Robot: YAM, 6 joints.
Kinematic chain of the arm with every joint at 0, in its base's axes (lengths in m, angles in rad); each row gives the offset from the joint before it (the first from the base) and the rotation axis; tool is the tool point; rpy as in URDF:
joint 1: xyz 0 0 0.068 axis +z
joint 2: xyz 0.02 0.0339 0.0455 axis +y
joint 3: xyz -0.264 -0.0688 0 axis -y
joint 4: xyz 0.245 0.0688 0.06 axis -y
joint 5: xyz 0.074 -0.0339 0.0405 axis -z
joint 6: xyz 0.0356 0 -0.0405 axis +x
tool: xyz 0 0 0 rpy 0 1.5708 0
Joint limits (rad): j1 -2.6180..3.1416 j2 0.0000..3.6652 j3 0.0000..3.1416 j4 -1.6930..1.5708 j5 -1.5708..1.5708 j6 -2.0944..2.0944
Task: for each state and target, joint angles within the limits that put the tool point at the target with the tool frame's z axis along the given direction. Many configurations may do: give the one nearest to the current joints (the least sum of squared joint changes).
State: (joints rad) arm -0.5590 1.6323 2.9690 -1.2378 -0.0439 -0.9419
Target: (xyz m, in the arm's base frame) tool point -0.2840 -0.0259 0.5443 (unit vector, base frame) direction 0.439 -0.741 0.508
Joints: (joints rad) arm -0.0016 0.8855 3.1382 -1.3959 0.8336 -0.9419
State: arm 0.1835 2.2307 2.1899 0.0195 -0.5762 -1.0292
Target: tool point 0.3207 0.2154 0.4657 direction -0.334 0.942 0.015
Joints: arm 0.5004 1.7534 1.8573 -0.0098 -1.4105 -1.0292
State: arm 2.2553 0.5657 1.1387 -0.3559 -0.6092 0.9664
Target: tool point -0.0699 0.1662 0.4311 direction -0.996 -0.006 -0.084
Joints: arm 1.7748 1.0229 1.2985 -0.6806 -1.3559 0.9664
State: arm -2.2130 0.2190 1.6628 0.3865 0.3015 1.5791
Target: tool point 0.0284 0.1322 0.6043 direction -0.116 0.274 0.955
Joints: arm -1.8305 0.5994 1.5695 0.8420 0.1834 1.5791
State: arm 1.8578 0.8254 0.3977 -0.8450 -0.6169 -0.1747
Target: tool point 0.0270 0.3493 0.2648 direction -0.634 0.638 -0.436
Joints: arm 1.4201 1.5927 1.1514 -0.2419 -0.8080 -0.1747
